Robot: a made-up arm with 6 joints.
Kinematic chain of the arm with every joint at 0, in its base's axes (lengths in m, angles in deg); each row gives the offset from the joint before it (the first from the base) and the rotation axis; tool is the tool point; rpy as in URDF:
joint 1: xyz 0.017 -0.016 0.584 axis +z
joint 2: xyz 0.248 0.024 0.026 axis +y
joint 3: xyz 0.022 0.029 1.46 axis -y
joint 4: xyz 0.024 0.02 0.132 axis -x
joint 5: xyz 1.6 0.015 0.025 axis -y
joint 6: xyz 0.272 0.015 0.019 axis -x
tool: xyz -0.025 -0.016 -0.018 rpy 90 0 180
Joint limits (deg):
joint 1: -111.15..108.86
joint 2: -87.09..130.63
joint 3: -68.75..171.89
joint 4: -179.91..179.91
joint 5: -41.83..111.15
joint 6: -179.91..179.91
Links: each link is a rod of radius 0.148 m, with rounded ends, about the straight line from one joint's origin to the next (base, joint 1, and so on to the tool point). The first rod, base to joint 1, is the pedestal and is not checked.
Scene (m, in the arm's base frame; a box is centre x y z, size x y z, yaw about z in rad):
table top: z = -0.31
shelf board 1: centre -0.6 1.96 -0.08 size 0.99 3 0.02 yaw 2.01
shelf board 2: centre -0.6 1.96 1.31 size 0.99 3 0.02 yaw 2.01
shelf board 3: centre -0.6 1.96 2.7 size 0.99 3 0.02 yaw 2.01
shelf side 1: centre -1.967 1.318 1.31 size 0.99 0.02 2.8 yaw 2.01
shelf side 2: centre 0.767 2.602 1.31 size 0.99 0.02 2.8 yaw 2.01
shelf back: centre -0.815 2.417 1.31 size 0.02 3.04 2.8 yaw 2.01
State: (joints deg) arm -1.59 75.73 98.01 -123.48 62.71 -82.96
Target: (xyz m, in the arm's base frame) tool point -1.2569 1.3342 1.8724
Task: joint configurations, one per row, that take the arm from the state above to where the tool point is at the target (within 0.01 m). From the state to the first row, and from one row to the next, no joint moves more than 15 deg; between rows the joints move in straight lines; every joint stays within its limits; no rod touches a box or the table.
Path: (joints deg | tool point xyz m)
1: -8.71 62.86 108.06 -122.40 61.71 -82.96 | 2.7162 -0.5881 2.5199
2: -15.82 49.99 118.12 -121.33 60.71 -82.96 | 1.8864 -0.7085 3.1675
3: -22.94 37.11 128.17 -120.25 59.71 -82.96 | 0.9347 -0.5742 3.5076
4: -30.06 24.24 138.22 -119.18 58.71 -82.95 | 0.0287 -0.2029 3.5095
5: -37.18 11.37 148.27 -118.10 57.71 -82.95 | -0.6876 0.3236 3.1909
6: -44.29 -1.50 158.33 -117.03 56.72 -82.95 | -1.1234 0.8806 2.6132
7: -51.41 -14.37 168.38 -115.95 55.72 -82.95 | -1.2569 1.3341 1.8725

